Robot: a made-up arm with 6 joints.
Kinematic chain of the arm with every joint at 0, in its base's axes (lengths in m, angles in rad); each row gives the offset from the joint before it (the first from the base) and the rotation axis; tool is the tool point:
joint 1: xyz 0 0 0.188 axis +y
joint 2: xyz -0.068 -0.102 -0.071 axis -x
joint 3: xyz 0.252 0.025 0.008 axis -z
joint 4: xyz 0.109 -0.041 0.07 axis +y
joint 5: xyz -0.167 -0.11 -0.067 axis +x
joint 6: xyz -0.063 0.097 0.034 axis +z
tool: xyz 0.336 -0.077 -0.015
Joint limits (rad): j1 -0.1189..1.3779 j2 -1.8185..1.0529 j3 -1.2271..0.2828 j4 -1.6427..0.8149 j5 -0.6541..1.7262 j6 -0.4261..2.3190
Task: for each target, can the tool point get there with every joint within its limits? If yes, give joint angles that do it. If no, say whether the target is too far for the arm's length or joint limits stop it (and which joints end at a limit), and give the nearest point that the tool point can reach.
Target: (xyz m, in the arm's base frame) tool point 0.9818 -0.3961 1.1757
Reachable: no: too far | nearest point 0.4630 -0.2506 0.6538 | short by 0.750 m
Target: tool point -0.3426 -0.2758 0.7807
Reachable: no: joint limits stop it (at a limit: joint 1, joint 3, joint 5, joint 6) | nearest point -0.1294 -0.2231 0.5922 | short by 0.289 m
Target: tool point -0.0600 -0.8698 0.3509
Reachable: no: joint limits stop it (at a limit: joint 1, joint 3, joint 5, joint 6) | nearest point 0.0431 -0.6646 0.2987 | short by 0.236 m
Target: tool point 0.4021 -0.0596 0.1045
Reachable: yes | joints 0.3860 -0.4434 -0.6825 -0.2870 0.5824 0.2264
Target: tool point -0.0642 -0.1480 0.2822
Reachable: yes | joints 0.8454 -0.0676 -1.0131 -0.5340 0.5331 1.9166
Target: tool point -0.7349 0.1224 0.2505
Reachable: no: joint limits stop it (at a limit: joint 1, joint 3, joint 4) | nearest point -0.4995 0.0549 0.0462 | short by 0.319 m
